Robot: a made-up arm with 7 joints.
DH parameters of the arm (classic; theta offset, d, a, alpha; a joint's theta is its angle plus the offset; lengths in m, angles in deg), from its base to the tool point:
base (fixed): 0 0 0 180
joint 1: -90 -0.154 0.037 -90
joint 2: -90 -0.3 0.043 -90
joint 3: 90 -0.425 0.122 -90
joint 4: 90 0.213 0.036 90
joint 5: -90 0.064 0.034 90
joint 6: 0 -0.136 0.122 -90
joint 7: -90 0.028 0.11 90
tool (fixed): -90 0.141 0 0
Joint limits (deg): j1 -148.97..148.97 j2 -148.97..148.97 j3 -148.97..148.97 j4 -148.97..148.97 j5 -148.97..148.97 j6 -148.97..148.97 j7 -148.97..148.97
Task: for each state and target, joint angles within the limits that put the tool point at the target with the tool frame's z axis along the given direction. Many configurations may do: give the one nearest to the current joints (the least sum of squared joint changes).
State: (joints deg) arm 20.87 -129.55 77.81 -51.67 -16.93 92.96 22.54
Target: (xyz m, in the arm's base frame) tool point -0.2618 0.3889 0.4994 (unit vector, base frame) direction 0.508 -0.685 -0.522
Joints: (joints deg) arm 0.86 -93.99 58.42 -16.01 -9.82 92.41 51.07
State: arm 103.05 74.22 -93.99 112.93 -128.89 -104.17 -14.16
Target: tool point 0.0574 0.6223 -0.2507 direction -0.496 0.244 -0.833
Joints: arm 70.00 102.36 -89.26 120.28 -136.19 -103.71 20.84
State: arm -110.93 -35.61 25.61 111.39 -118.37 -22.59 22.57
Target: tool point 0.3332 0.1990 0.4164 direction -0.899 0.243 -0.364
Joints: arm -148.09 -24.08 50.80 141.20 -51.84 -19.09 -2.41
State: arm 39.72 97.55 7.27 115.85 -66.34 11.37 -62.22
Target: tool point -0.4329 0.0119 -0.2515 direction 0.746 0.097 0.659
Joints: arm 29.01 69.24 -15.74 114.03 -92.94 30.93 -17.44
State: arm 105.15 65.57 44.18 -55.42 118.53 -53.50 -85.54
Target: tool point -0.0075 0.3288 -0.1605 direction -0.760 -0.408 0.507
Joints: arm 143.52 94.72 24.00 -71.23 137.43 -41.53 -68.06
